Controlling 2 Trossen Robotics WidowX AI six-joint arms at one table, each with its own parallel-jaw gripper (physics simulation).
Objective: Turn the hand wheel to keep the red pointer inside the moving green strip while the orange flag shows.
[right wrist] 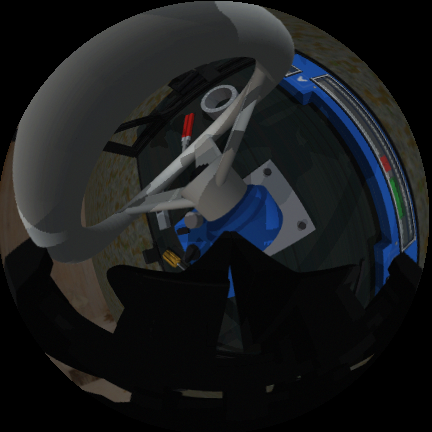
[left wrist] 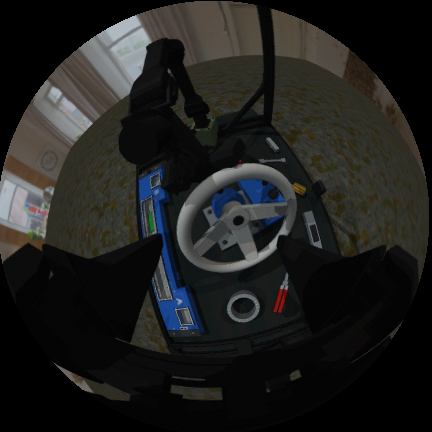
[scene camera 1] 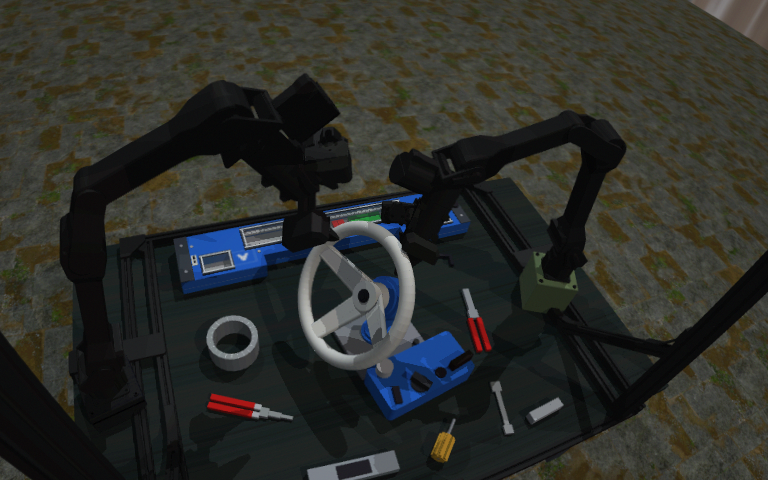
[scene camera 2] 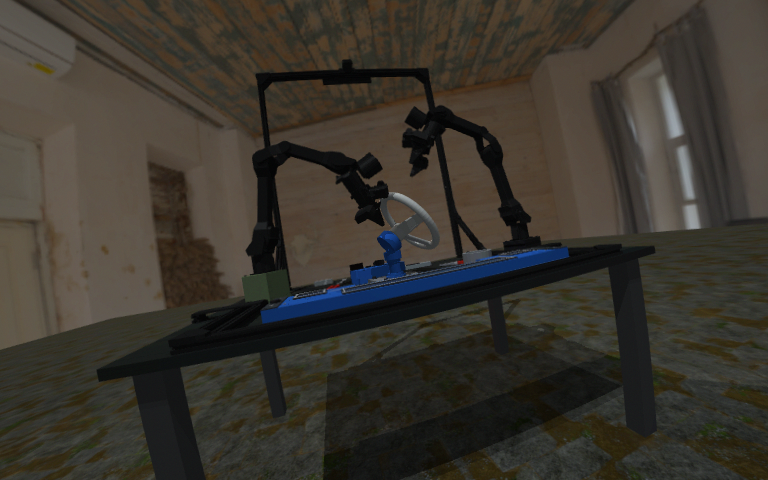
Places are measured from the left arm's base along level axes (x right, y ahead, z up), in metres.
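Where they show: left gripper, between the fingertips: (left wrist: 221, 240) (scene camera 1: 336, 213) (scene camera 2: 410, 170); right gripper, between the fingertips: (right wrist: 228, 236) (left wrist: 221, 192) (scene camera 1: 396, 275) (scene camera 2: 383, 225); left arm's base, origin of its link: (right wrist: 180, 77) (scene camera 1: 107, 385) (scene camera 2: 521, 239); right arm's base, origin of its link: (right wrist: 285, 380) (left wrist: 201, 123) (scene camera 1: 555, 270) (scene camera 2: 264, 272).
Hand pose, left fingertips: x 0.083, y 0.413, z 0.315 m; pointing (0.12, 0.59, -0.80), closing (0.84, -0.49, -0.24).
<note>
Each offset is from my left fingertips to the centre of the thing. "spot": to the spot under its first point. Level surfaces: height alone.
The white hand wheel (scene camera 1: 345, 271) (scene camera 2: 433, 229) (left wrist: 185, 225) (right wrist: 55, 150) stands tilted on a blue post. On the blue scale panel @[dz -0.331 m] (scene camera 1: 198, 240), the red pointer @[spot: dx -0.244, dy +0.190, dz -0.331 m] (scene camera 1: 338, 223) (right wrist: 385, 163) lies beside the green strip (scene camera 1: 365, 217) (left wrist: 151, 222) (right wrist: 396, 199), outside it with a small gap. No orange flag shows in scene camera 1. My left gripper (scene camera 1: 331, 236) (scene camera 2: 417, 166) (left wrist: 221, 240) is open and empty, above the wheel. My right gripper (scene camera 1: 421, 251) (scene camera 2: 380, 221) (right wrist: 228, 236) is shut and empty, close beside the rim; contact is unclear.
A blue box (scene camera 1: 396, 362) with dark knobs sits below the wheel. Around it lie a grey ring @[dx -0.074, dy -0.166, dz -0.347 m] (scene camera 1: 232, 362), red-handled pliers @[dx +0.063, dy -0.198, dz -0.367 m] (scene camera 1: 231, 405), another red-handled tool @[dx +0.126, dy +0.321, dz -0.367 m] (scene camera 1: 479, 333), a yellow screwdriver @[dx +0.307, dy +0.079, dz -0.356 m] (scene camera 1: 443, 447) and a wrench @[dx +0.319, dy +0.224, dz -0.368 m] (scene camera 1: 501, 404). A green box (scene camera 1: 543, 294) is under the right arm.
</note>
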